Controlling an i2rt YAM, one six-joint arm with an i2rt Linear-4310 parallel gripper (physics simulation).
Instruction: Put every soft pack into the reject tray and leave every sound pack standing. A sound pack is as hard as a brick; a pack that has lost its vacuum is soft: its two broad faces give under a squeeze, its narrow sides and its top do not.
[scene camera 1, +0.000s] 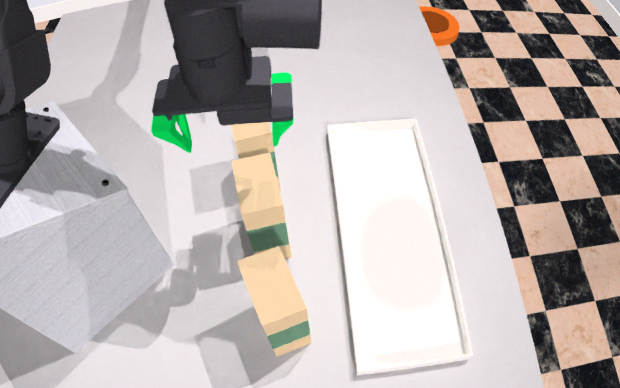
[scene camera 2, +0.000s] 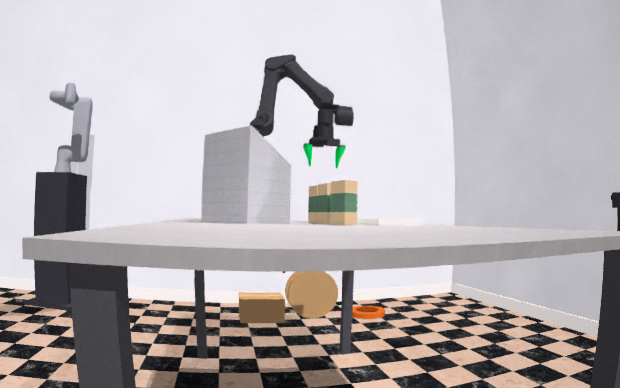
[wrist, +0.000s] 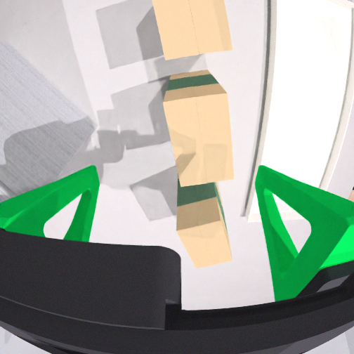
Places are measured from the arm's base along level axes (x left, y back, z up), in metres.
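Where they show: gripper, between the fingertips: (scene camera 1: 232, 144) (scene camera 2: 323, 167); arm's base, origin of its link: (scene camera 1: 4, 162) (scene camera 2: 247, 149).
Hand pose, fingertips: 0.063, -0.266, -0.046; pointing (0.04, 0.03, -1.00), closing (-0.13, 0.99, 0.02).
Things, the pixels of their top centre, and the offset from my fingertips, as dx, dy, dz.
- middle pack, centre of its top: (scene camera 1: 256, 182) (scene camera 2: 329, 184) -0.008, -0.021, -0.061
- far pack, centre of its top: (scene camera 1: 239, 117) +0.097, +0.018, -0.061
- white reject tray, centre of its top: (scene camera 1: 394, 227) (scene camera 2: 376, 218) +0.005, -0.199, -0.179
Three tan packs with green bands stand upright in a row. The near pack (scene camera 1: 274, 290) (scene camera 2: 344, 202) (wrist: 192, 27) is at the front of the row. The middle pack (scene camera 1: 257, 187) (scene camera 2: 324, 202) (wrist: 197, 140) stands behind it. The far pack (scene camera 1: 251, 132) (wrist: 205, 245) is partly hidden by the gripper in scene camera 1. My gripper (scene camera 1: 232, 147) (scene camera 2: 323, 166) (wrist: 176, 174) is open and empty, above the pack tops, with its green fingers apart towards the base side and the tray side. The white reject tray (scene camera 1: 390, 170) (wrist: 310, 75) holds no pack. Softness cannot be told by sight.
The grey base block (scene camera 1: 85, 270) (scene camera 2: 225, 180) (wrist: 35, 115) stands left of the row. The tray lies to the right, parallel to the row, near the table's right edge. An orange ring (scene camera 1: 450, 38) (scene camera 2: 368, 316) lies on the floor beyond the table.
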